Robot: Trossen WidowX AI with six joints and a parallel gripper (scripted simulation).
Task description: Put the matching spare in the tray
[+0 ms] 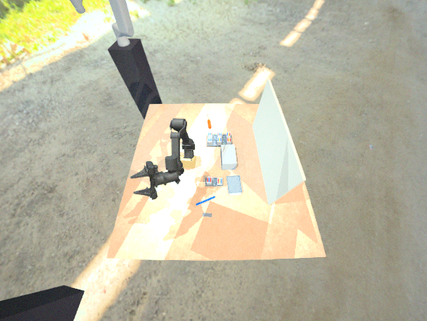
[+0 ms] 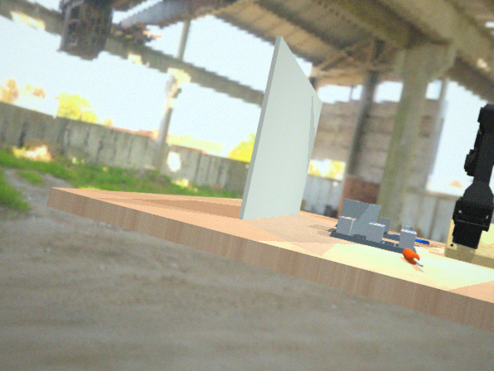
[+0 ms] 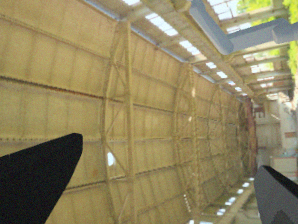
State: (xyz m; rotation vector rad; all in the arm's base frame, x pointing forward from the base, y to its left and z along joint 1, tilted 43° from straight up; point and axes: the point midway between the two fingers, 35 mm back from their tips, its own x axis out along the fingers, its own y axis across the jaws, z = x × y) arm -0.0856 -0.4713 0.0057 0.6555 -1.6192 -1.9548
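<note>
The grey spare block is 57 cm to the left of my gripper tip, 42 cm ahead of it and 35 cm below it. The rest, counted from my gripper tip: grey hex key: 39 cm below, 33 cm ahead, 1 cm to the right; then blue marker pen: 39 cm below, 30 cm ahead, 7 cm to the left; then light-blue tray: 49 cm ahead, 39 cm below, 22 cm to the left.
</note>
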